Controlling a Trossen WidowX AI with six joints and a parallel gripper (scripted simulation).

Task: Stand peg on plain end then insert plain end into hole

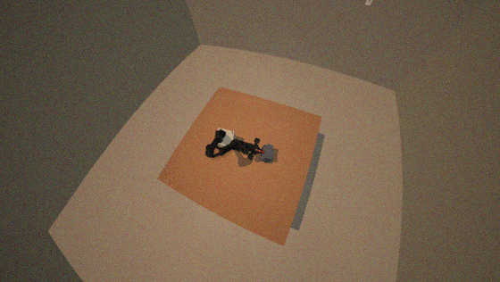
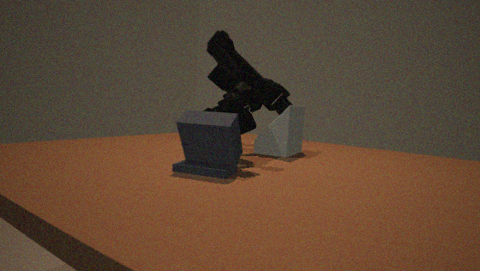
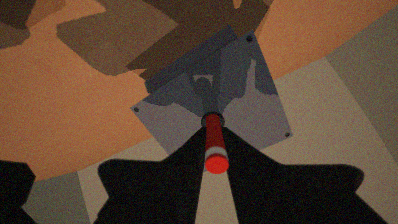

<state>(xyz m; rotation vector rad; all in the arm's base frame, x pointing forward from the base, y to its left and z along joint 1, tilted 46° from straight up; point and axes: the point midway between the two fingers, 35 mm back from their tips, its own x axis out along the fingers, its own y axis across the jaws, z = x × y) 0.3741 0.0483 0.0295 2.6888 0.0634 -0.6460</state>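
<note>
The red peg is 1 cm behind my gripper tip and 1 cm above it. From my gripper tip the other things lie so: sloped panel: 4 cm ahead, 1 cm to the left, 2 cm below.
</note>
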